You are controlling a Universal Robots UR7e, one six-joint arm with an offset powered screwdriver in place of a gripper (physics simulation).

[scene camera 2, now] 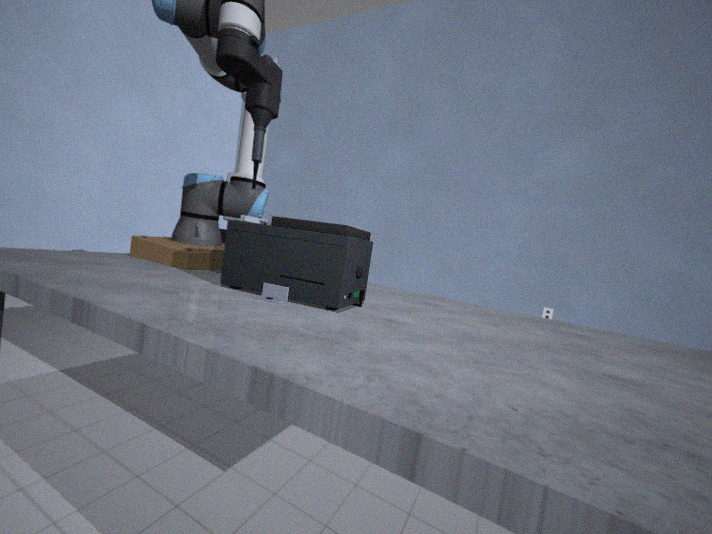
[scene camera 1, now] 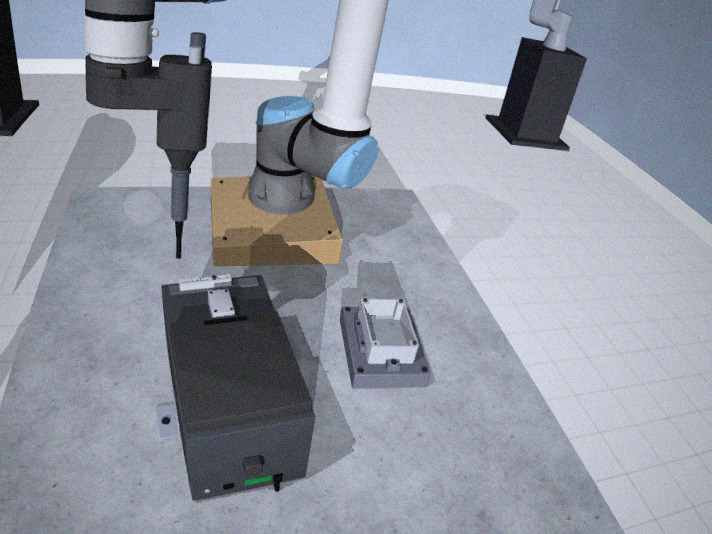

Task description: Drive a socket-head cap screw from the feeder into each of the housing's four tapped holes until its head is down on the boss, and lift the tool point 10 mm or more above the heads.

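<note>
My screwdriver (scene camera 1: 178,256) (scene camera 2: 254,186) points straight down, its thin black bit in the air above and behind the feeder's back edge. Whether a screw sits on the bit is too small to tell. The dark box-shaped feeder (scene camera 1: 241,367) (scene camera 2: 287,261) stands on the table, with a white plate (scene camera 1: 221,302) and a white rail (scene camera 1: 205,282) at its back top end. The white open housing (scene camera 1: 391,354) sits upright on a grey fixture (scene camera 1: 391,379) right of the feeder. Its corner bosses show small dark spots; holes or heads cannot be told apart. The housing does not show in scene camera 2.
The robot's base stands on a wooden block (scene camera 1: 276,252) (scene camera 2: 166,252) behind the feeder. A small grey bracket (scene camera 1: 166,426) (scene camera 2: 275,292) is at the feeder's left side. A black pedestal (scene camera 1: 534,94) with another arm stands on the floor at the back right.
</note>
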